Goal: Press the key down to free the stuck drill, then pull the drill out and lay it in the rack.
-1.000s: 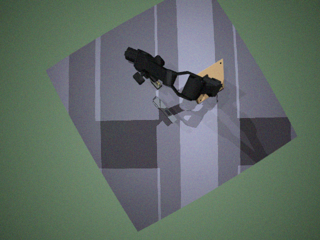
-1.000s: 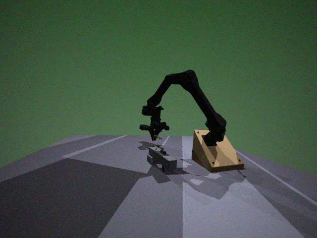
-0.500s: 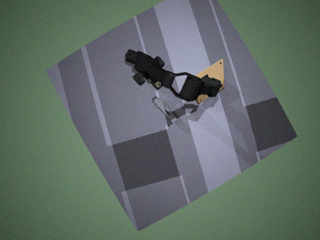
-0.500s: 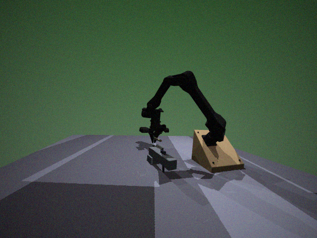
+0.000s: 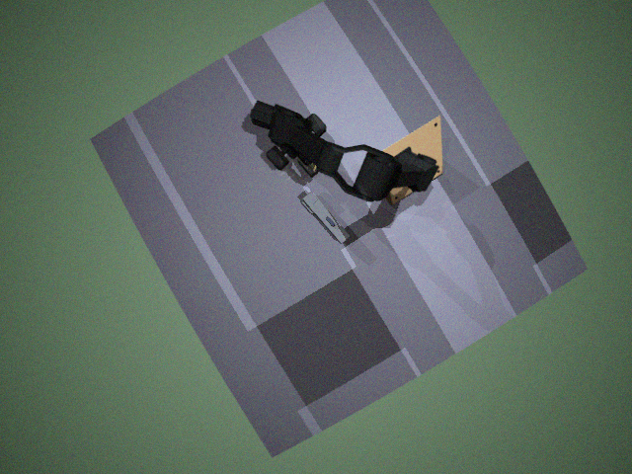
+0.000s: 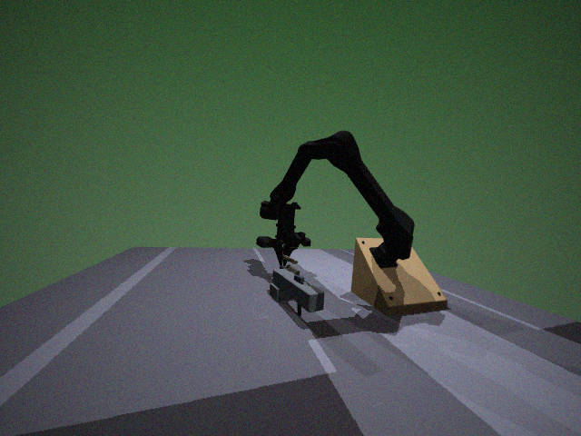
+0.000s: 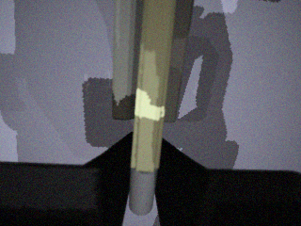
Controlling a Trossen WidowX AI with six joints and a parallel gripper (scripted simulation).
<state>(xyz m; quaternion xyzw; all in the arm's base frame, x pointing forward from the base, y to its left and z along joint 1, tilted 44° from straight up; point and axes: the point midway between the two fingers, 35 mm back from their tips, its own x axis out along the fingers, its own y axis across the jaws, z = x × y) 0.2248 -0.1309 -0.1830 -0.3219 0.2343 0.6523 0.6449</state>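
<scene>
Right now my gripper tip is 40 mm to the right of the drill and 30 mm below it. From my gripper tip the other things lie so: dark key (250 mm to the left, 50 mm ahead, 20 mm above); then grey-olive block (50 mm to the left, 10 mm below, 10 mm behind); then dark block (220 mm to the left, 50 mm ahead, 10 mm above).
</scene>
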